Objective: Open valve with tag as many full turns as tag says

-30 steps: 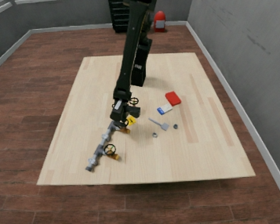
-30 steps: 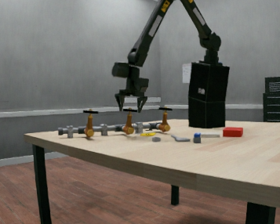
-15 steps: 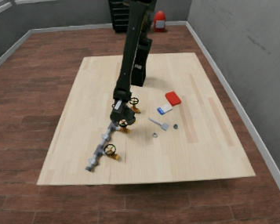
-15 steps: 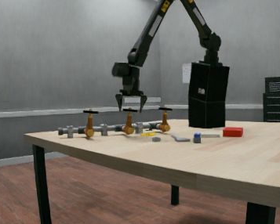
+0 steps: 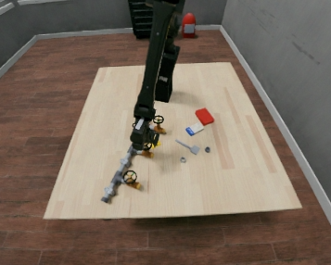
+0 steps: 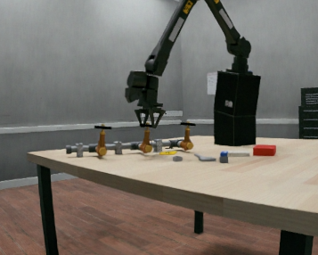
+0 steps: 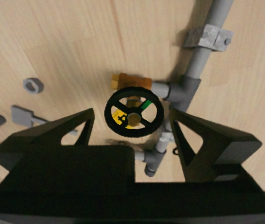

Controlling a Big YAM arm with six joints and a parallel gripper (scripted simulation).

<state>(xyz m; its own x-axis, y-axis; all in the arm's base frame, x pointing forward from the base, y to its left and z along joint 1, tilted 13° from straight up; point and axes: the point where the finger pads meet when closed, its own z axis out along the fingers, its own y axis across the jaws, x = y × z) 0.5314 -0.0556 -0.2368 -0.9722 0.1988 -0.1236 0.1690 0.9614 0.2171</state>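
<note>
My gripper is now 120 mm above the yellow tag, 90 mm past it and 20 mm to the right of it. Also, from my hand: blue-and-white block 290 mm to the left, 180 mm behind, 110 mm below; grey flat tool 250 mm to the left, 110 mm below, 50 mm behind; grey part 350 mm to the left, 110 mm below, 20 mm behind.
</note>
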